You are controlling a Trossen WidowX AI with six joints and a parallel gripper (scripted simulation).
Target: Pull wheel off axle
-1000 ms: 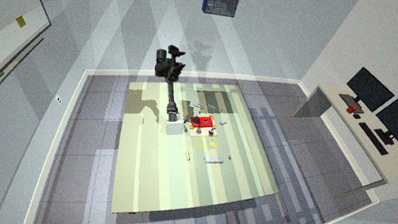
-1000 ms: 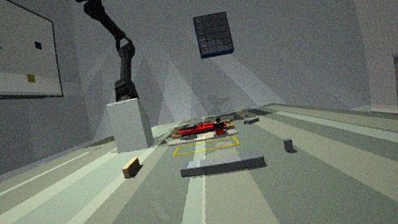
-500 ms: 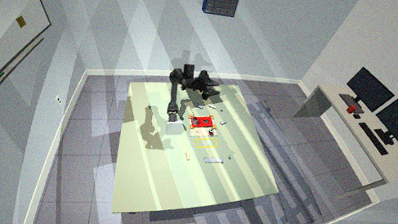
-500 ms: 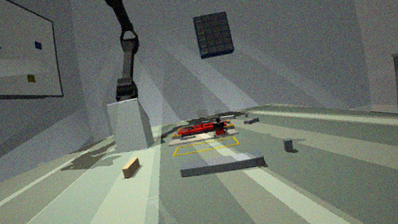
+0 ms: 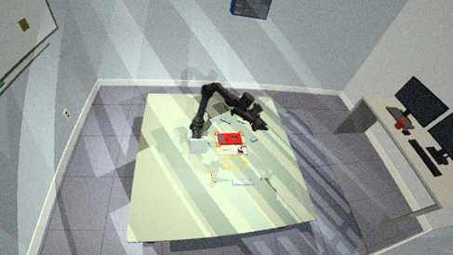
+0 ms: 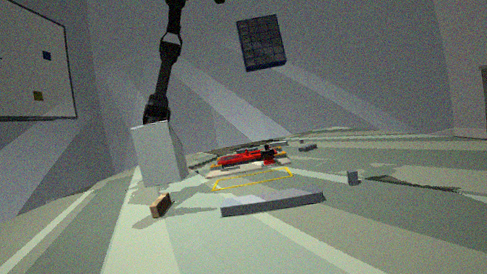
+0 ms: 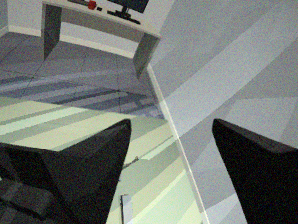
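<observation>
Now: gripper tip 47 cm above the black disc, 16 cm to the right of it and 3 cm past it. Round my gripper tip: brown block 50 cm below, 25 cm behind, 8 cm to the right; upright axle 48 cm below, 15 cm to the left, 3 cm behind.
</observation>
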